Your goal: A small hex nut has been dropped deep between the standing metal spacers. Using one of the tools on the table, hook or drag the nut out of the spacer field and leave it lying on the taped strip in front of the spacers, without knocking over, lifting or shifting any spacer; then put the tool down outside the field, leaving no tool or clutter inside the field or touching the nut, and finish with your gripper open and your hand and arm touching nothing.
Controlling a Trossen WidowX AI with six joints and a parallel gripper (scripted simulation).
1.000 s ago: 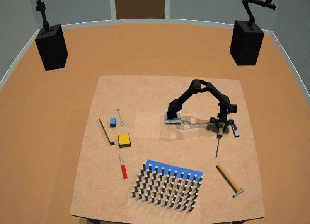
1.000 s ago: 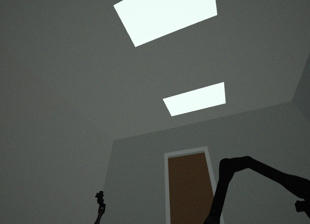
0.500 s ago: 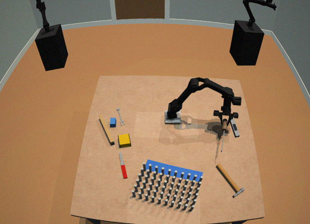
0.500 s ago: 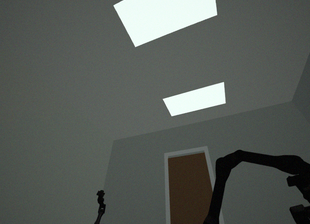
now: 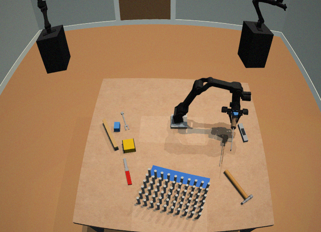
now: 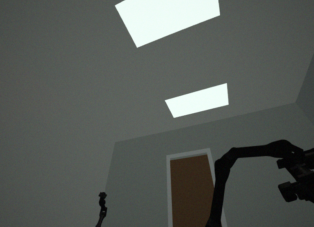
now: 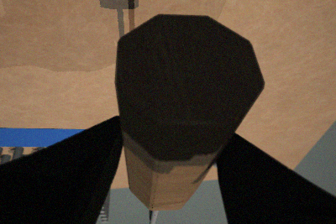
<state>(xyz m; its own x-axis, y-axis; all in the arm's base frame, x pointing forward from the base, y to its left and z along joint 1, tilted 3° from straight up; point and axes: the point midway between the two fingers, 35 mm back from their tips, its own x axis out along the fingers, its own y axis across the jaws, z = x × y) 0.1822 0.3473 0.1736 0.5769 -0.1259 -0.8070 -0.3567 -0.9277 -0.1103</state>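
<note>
Right now my gripper tip is 39 cm to the left of the blue taped strip, 24 cm short of it and 18 cm above it. Round my gripper tip: grey bar: 16 cm below, 13 cm to the left, 2 cm behind; then hook tool: 10 cm ahead, 4 cm to the right; then hex nut: 48 cm to the right, 38 cm ahead, 17 cm below.
</note>
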